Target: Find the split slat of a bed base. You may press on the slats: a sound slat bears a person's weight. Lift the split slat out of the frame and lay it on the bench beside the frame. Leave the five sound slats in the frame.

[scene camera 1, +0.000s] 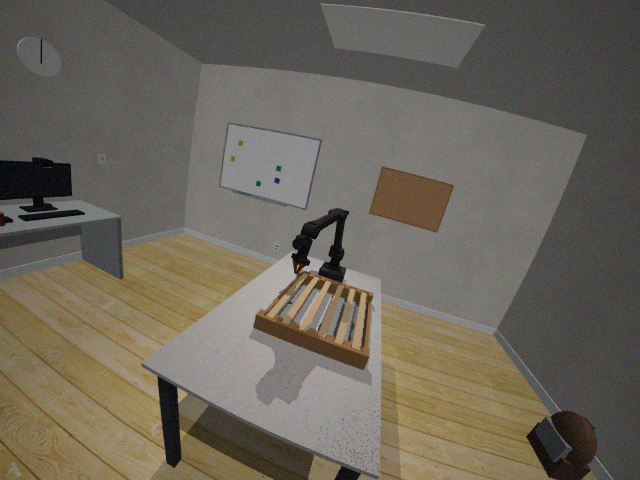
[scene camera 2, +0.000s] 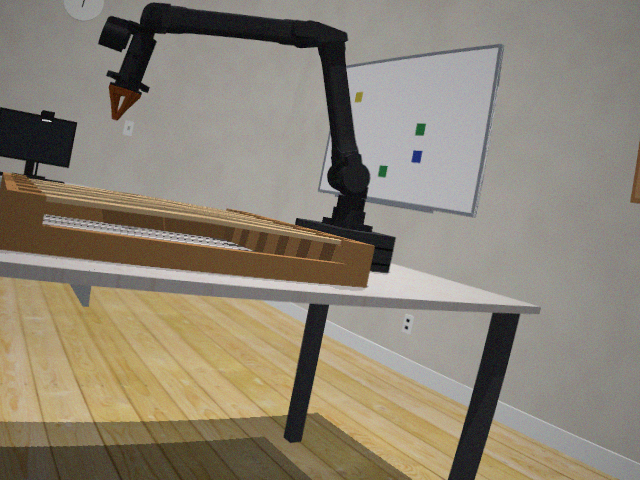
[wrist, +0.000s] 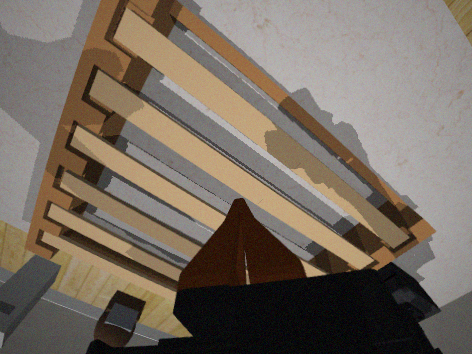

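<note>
The brown bed frame (scene camera 1: 310, 342) (scene camera 2: 155, 260) (wrist: 250, 72) lies on the pale bench (scene camera 1: 222, 335) (scene camera 2: 413, 288) (wrist: 410, 75). Several pale wooden slats sit side by side across it, with both ends of the outer wide slat (scene camera 1: 282, 301) (wrist: 210, 95) and of its neighbour (wrist: 200, 150) resting in the frame. Shadows darken parts of the slats; no split can be made out. My gripper (scene camera 1: 297, 271) (scene camera 2: 115, 119) (wrist: 239, 204) is shut and empty, pointing down. It hangs clear above the slats in scene view 2, and its fingers hide parts of several slats in the wrist view.
The arm's base (scene camera 1: 332, 271) (scene camera 2: 351, 229) stands at the far end of the frame. A desk (scene camera 1: 98, 209) with a monitor (scene camera 1: 36, 179) (scene camera 2: 38, 136) stands off to the left. A brown rounded object (scene camera 1: 573, 439) (wrist: 112, 327) is on the floor to the right in scene view 1.
</note>
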